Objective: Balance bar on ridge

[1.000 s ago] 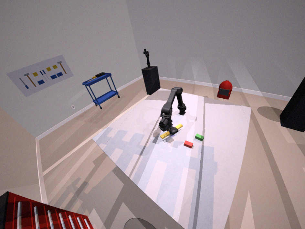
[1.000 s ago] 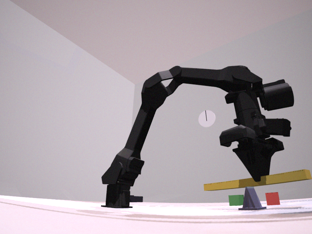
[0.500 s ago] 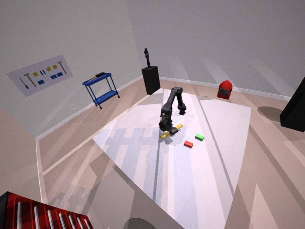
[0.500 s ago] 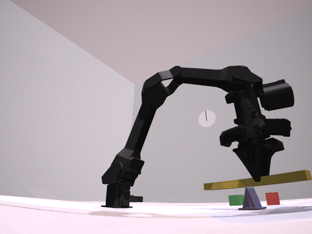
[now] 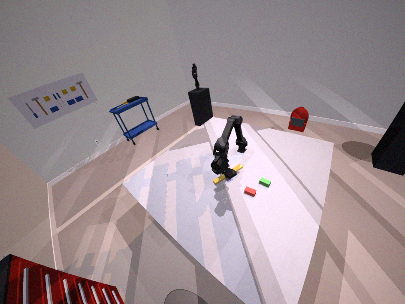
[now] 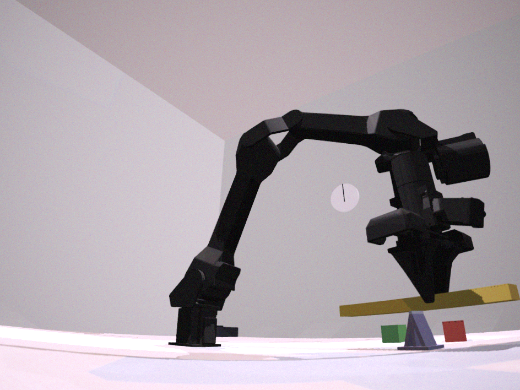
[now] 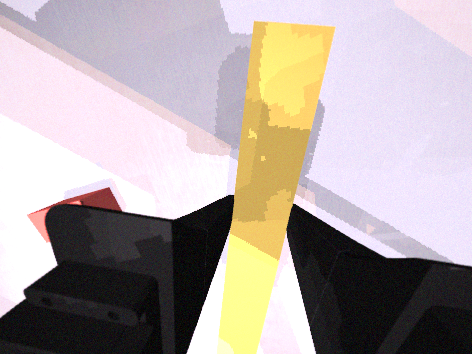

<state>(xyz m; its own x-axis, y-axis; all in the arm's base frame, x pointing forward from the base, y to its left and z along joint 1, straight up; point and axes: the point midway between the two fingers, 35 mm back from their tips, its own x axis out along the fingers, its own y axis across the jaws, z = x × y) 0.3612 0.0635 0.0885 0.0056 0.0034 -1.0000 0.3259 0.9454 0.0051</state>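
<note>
My gripper tip is now 3 cm past the bar and 1 cm to the right of it. Round my gripper tip: red block: 19 cm to the left, 4 cm below; then green block: 24 cm to the left, 11 cm behind, 4 cm below.
</note>
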